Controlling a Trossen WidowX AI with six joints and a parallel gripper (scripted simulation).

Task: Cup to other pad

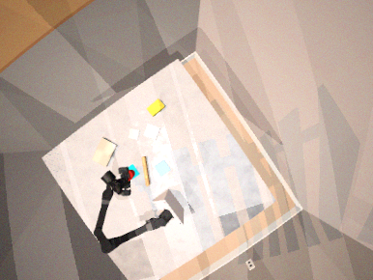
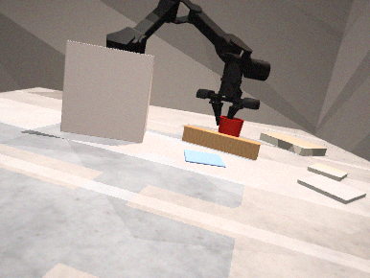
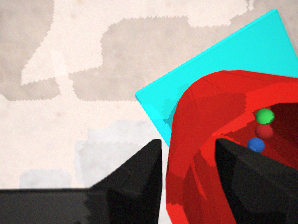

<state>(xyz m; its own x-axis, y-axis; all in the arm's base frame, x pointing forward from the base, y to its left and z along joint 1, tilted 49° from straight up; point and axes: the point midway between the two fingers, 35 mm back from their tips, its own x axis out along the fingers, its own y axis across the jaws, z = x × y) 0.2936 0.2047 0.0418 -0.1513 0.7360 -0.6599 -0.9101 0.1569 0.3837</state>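
My gripper tip is 20 mm short of the cup and 10 mm to the left of it. Round my gripper tip: red marble (40 mm ahead, 20 mm to the right, 30 mm below); green marble (40 mm ahead, 10 mm to the right, 30 mm below); blue marble (30 mm ahead, 30 mm to the right, 30 mm below).
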